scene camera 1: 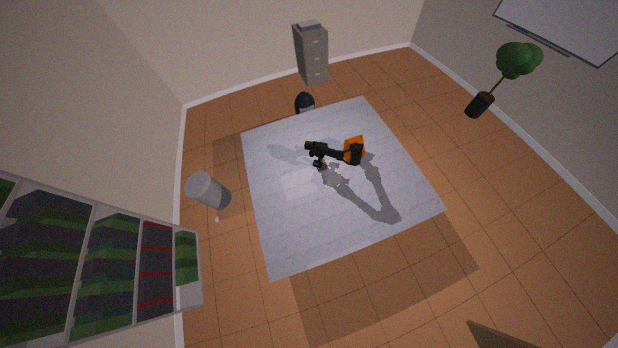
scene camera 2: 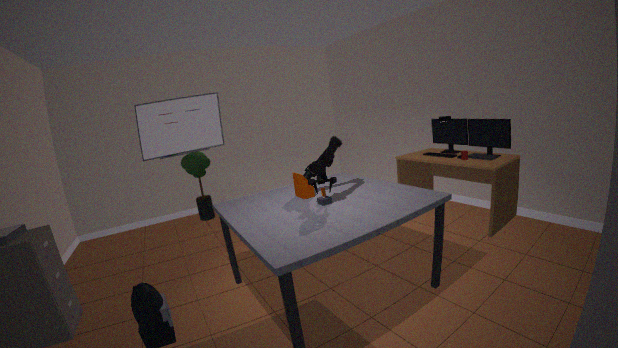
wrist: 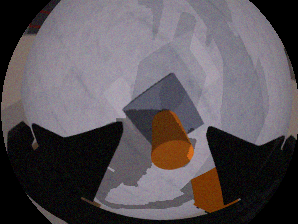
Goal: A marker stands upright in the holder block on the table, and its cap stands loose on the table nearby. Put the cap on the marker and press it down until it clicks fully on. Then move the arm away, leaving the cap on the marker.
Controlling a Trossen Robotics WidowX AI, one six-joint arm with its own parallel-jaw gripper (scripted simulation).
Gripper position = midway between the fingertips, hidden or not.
The gripper point(wrist: 166, 129) is open, holding nothing. Also in view: an orange marker cap point(wrist: 171, 149).
